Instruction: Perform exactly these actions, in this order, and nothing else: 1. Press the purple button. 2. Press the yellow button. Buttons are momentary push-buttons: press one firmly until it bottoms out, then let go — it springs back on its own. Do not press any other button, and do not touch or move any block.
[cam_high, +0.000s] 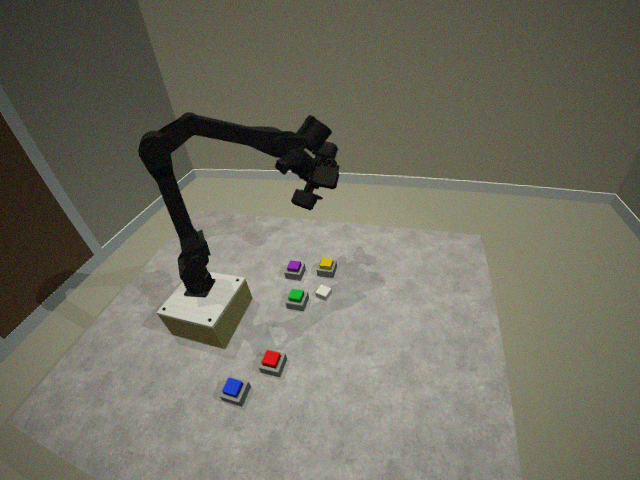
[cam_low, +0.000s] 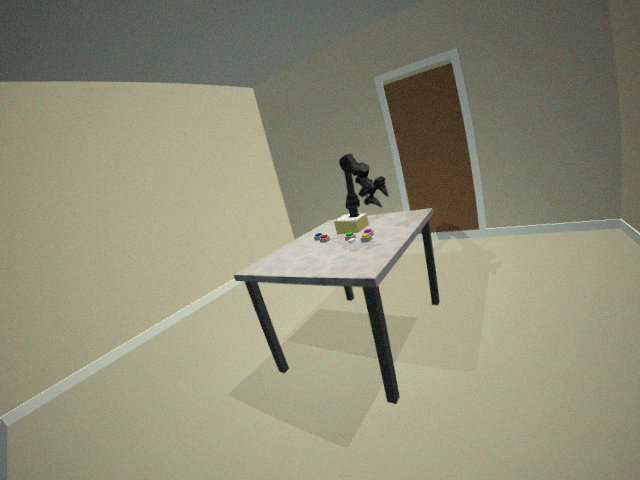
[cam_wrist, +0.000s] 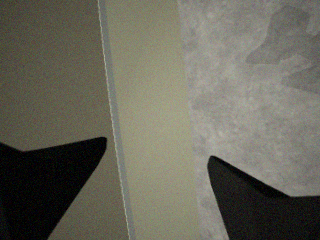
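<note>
The purple button lies 17 cm below my gripper tip, 16 cm to the right of it and 9 cm behind it. Also, from my gripper tip: white block 24 cm to the right, 20 cm below; then green button 27 cm to the right, 17 cm below, 7 cm behind; then yellow button 17 cm below, 15 cm to the right.
</note>
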